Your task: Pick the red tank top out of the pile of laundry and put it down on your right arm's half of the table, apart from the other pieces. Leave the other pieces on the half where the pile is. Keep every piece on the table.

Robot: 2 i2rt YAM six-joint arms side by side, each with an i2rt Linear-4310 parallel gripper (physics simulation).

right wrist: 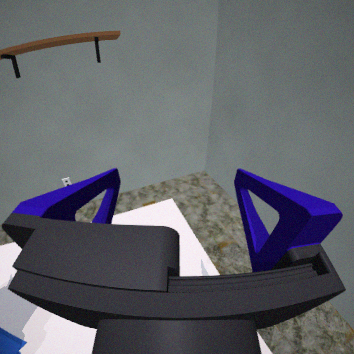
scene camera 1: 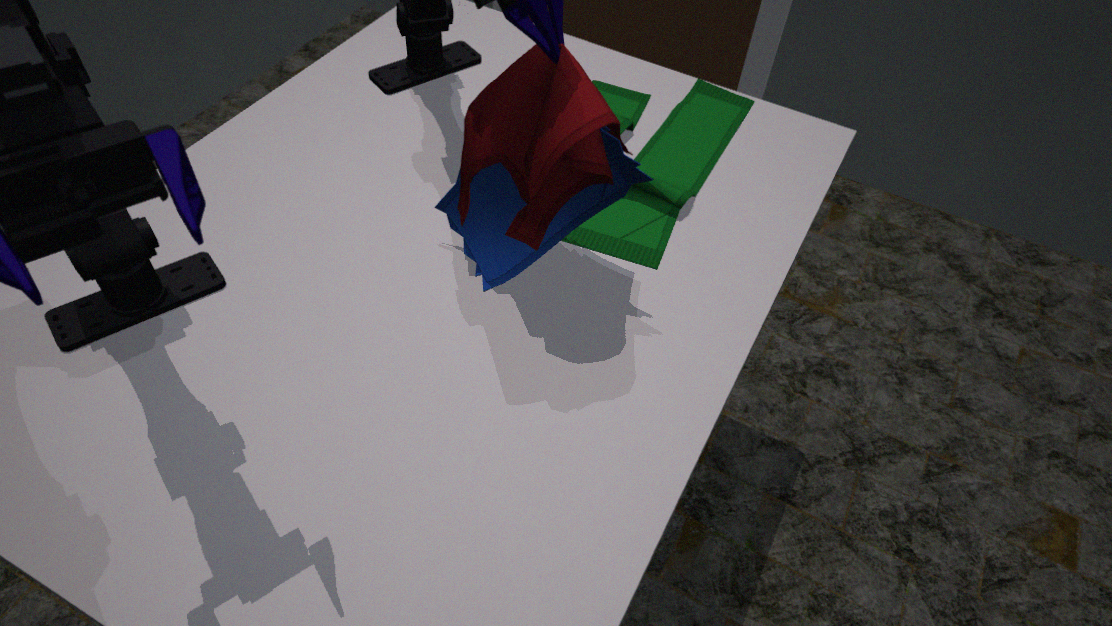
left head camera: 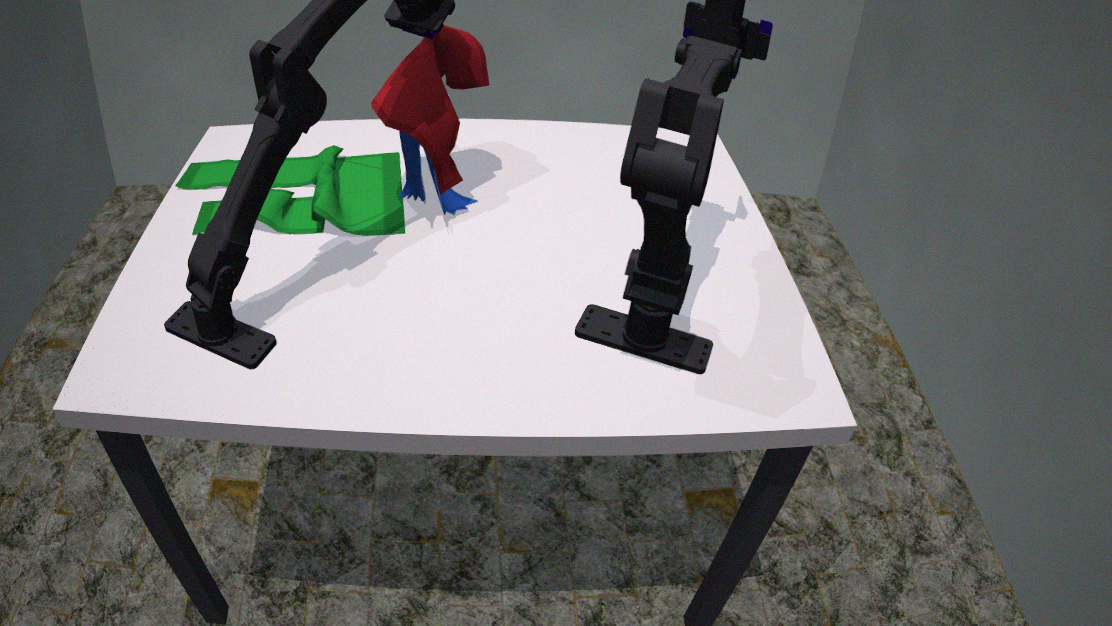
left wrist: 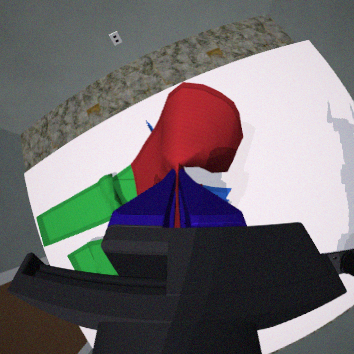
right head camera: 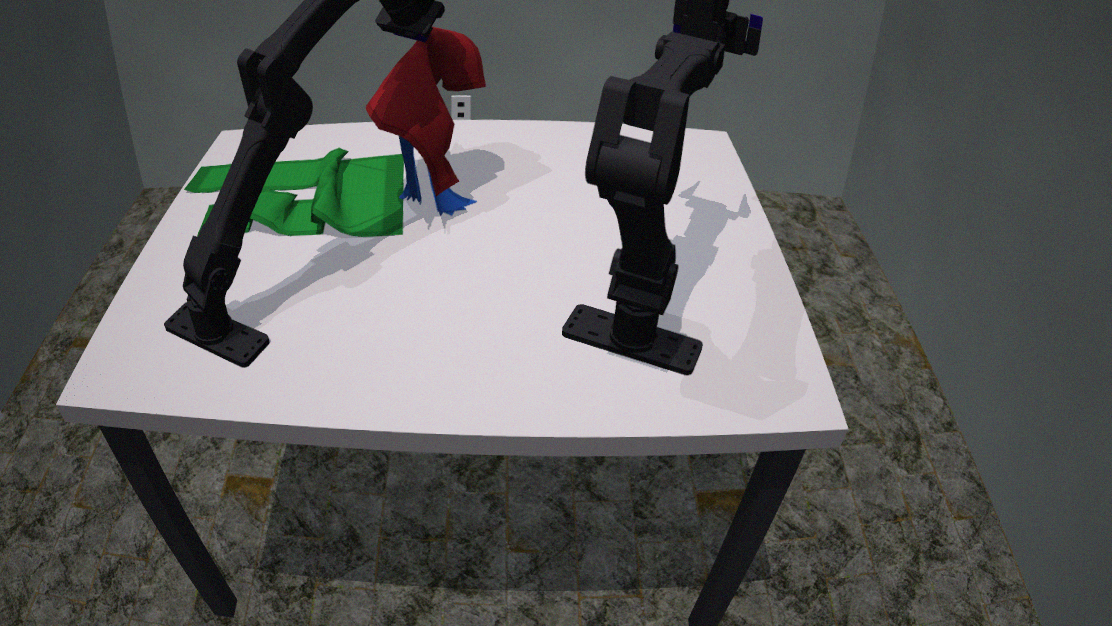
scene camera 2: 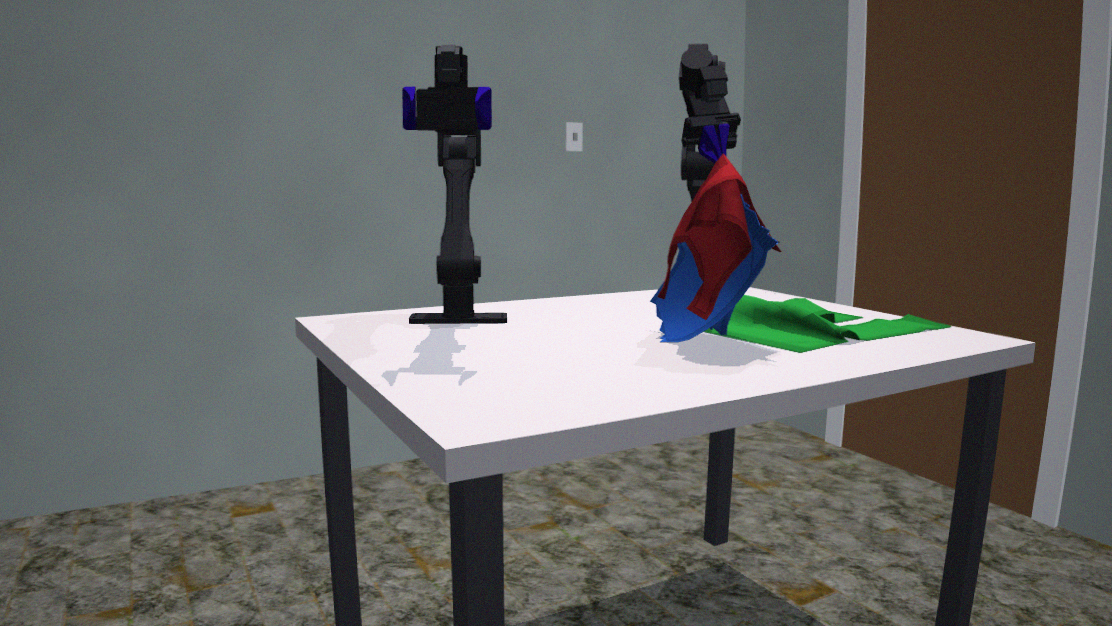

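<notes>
The red tank top hangs in folds above the table from my left gripper, which is shut on it. A blue piece hangs beneath and behind the red cloth, raised with it; I cannot tell whether its lowest corners touch the table. A green piece with two long legs lies rumpled on the table. My right gripper is open and empty, high above the table.
The white table carries both arm bases. The left base and right base stand toward its near edge in the left head camera. A blue corner also shows low in the right wrist view.
</notes>
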